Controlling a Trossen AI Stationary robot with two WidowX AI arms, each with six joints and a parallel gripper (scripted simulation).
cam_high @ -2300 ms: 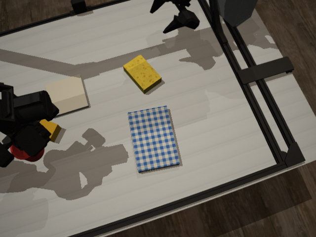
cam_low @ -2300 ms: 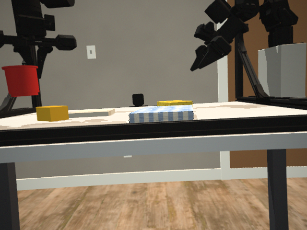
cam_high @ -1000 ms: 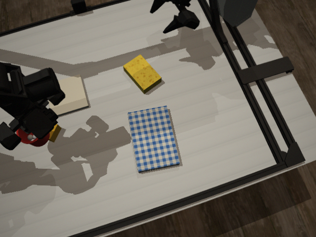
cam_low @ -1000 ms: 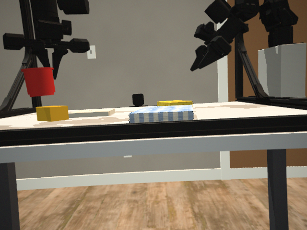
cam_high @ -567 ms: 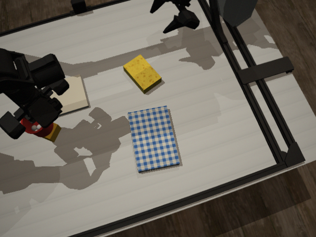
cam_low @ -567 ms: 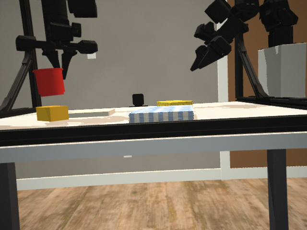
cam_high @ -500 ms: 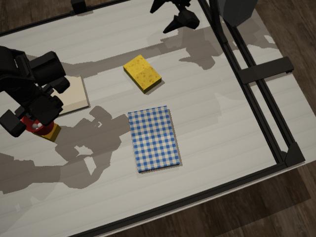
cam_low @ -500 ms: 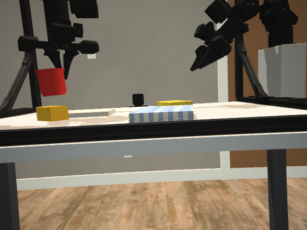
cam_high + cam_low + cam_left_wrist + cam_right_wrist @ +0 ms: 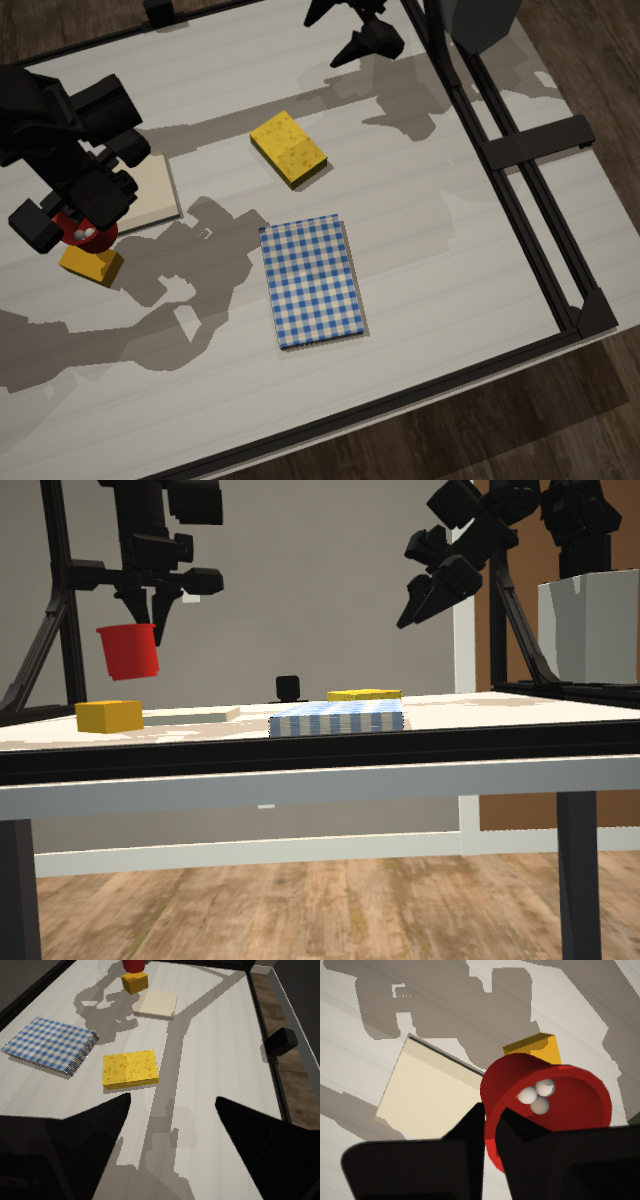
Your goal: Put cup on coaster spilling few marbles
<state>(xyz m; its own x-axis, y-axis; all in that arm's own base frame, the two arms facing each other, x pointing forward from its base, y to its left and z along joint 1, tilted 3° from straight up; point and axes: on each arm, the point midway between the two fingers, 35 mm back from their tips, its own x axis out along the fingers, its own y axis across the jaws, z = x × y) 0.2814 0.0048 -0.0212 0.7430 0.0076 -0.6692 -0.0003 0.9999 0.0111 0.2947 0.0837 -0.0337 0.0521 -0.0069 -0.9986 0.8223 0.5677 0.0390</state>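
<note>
My right hand is 40 mm above the red cup, 30 mm to the left of it and 10 mm short of it. The rest, counted from my right hand: beige square coaster 130 mm below, 50 mm behind, 40 mm to the left; then yellow block 120 mm below, 60 mm to the right, 10 mm ahead.
</note>
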